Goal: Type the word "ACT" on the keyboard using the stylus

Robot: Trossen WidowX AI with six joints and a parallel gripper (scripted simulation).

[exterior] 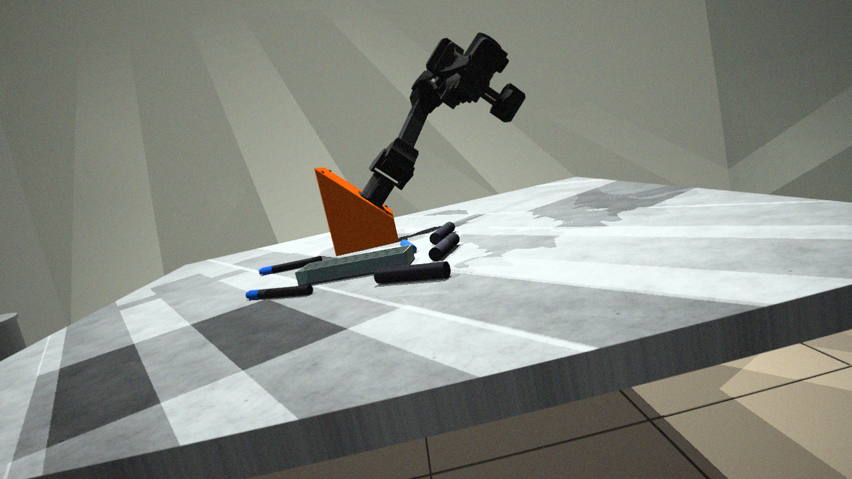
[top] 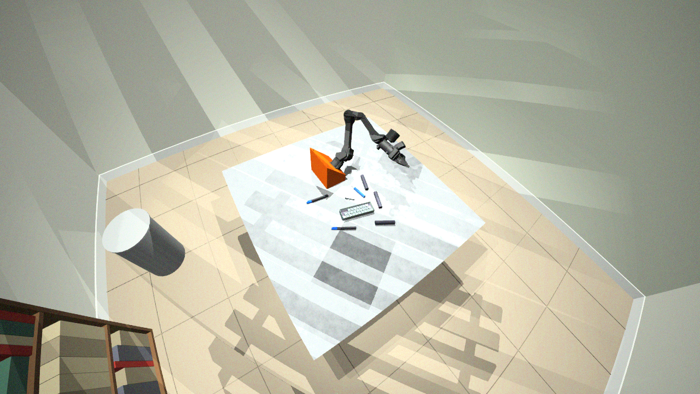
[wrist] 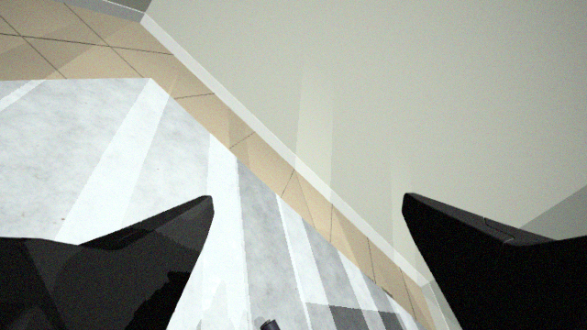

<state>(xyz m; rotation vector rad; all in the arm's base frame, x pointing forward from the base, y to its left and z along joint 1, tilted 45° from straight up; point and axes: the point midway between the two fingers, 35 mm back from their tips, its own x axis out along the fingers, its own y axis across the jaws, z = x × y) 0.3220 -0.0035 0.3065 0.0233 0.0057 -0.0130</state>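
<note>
The blue stylus is 270 mm below my gripper tip, 200 mm behind it and 180 mm to the right of it. From my gripper tip the other things lie so: stylus tip 270 mm below, 230 mm behind, 180 mm to the right.
</note>
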